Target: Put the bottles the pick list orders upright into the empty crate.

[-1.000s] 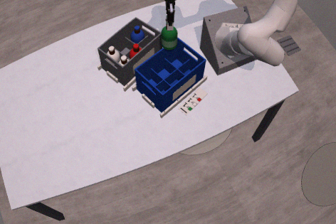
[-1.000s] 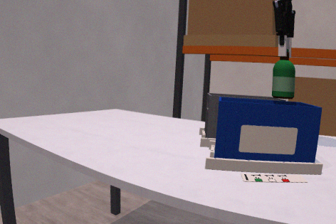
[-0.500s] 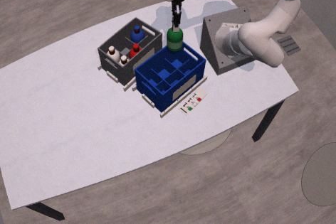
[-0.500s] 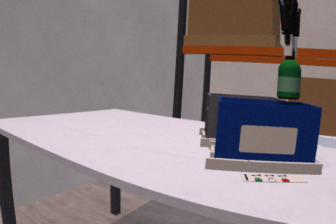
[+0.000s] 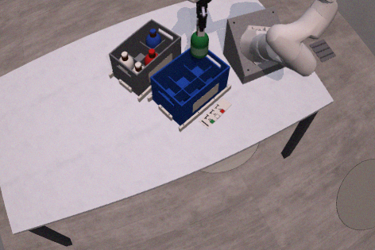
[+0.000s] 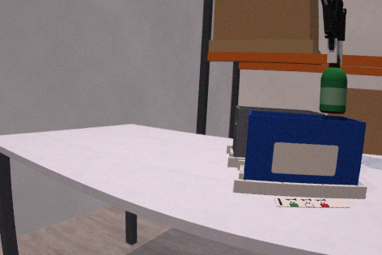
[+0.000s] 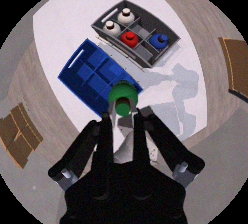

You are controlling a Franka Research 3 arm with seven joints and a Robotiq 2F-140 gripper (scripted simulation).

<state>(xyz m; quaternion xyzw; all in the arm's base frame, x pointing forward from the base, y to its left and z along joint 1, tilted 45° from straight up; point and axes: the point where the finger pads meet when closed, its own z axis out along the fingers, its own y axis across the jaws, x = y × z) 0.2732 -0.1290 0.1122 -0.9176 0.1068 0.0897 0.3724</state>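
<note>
Now: hand 80 mm above the green bottle. From my hand the other things lie so: grey crate: 260 mm below, 200 mm ahead, 130 mm to the right; blue crate: 260 mm below, 70 mm to the left, 70 mm ahead; red bottle: 260 mm below, 180 mm ahead, 100 mm to the right.
</note>
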